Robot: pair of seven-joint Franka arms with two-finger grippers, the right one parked.
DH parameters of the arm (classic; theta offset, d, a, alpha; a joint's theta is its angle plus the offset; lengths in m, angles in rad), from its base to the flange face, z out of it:
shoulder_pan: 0 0.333 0 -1.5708
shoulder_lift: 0 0 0 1.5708
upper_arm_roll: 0 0.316 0.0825 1.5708
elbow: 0 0 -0.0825 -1.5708
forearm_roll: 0 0.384 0 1.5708
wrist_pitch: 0 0 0.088 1.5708
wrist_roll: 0 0.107 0 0
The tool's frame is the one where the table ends.
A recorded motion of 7 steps. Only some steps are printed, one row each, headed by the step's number.
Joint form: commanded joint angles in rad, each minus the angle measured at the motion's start. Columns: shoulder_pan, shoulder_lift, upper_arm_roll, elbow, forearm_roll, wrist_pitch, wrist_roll.
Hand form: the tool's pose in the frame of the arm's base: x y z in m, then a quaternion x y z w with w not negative. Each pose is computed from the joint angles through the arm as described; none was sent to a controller.
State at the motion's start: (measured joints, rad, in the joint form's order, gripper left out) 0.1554 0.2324 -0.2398 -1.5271 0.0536 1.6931 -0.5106
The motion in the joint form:
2: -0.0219 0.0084 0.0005 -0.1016 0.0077 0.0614 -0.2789
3: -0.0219 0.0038 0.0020 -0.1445 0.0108 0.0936 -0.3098
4: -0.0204 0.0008 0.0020 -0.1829 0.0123 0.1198 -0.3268
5: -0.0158 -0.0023 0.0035 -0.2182 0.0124 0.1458 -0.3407
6: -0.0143 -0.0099 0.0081 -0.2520 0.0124 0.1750 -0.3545
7: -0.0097 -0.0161 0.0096 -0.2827 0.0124 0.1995 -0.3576
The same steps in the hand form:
2: 0.6193 -0.0481 0.4734 -0.94257 -0.32962 0.04801 0.02458
3: 0.6158 -0.0480 0.4586 -0.93751 -0.34323 0.04957 0.02839
4: 0.6120 -0.0477 0.4446 -0.93452 -0.35051 0.05310 0.03155
5: 0.6084 -0.0447 0.4321 -0.93117 -0.35876 0.05566 0.03343
6: 0.6047 -0.0419 0.4231 -0.92799 -0.36711 0.05389 0.03400
7: 0.6010 -0.0389 0.4145 -0.92661 -0.37057 0.05378 0.03447

